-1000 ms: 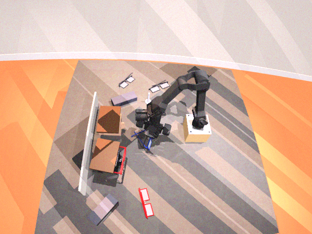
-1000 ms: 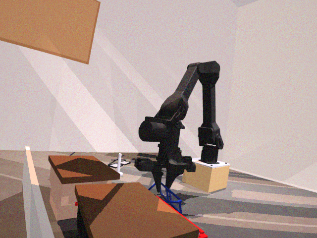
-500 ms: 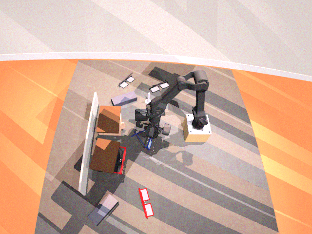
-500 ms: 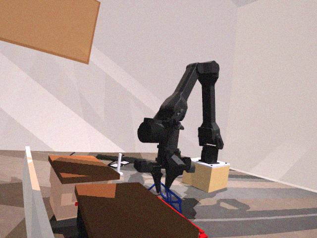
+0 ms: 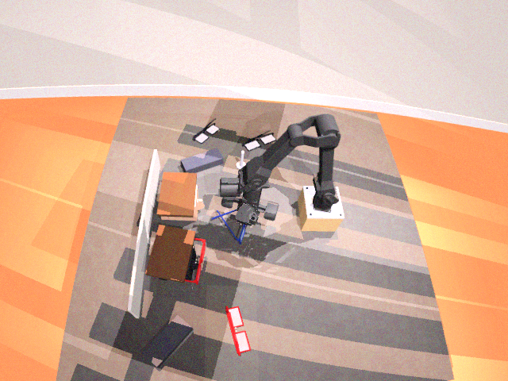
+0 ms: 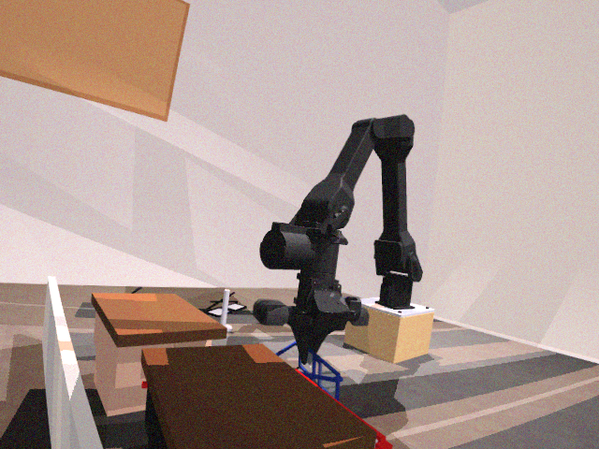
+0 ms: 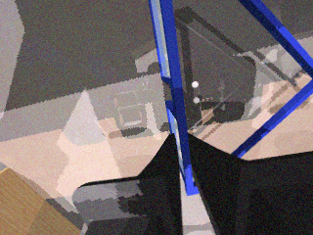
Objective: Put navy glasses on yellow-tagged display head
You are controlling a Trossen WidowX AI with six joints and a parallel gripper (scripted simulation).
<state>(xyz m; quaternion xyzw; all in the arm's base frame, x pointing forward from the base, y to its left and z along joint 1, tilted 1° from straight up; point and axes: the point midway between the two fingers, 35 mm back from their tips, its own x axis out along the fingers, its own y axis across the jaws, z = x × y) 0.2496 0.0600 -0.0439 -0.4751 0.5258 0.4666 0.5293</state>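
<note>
The white post stand is 24 cm to the right of my gripper tip, 7 cm ahead of it and 1 cm above it. Also, from my gripper tip: white upright panel (33 cm ahead, 14 cm to the left, 4 cm above).
</note>
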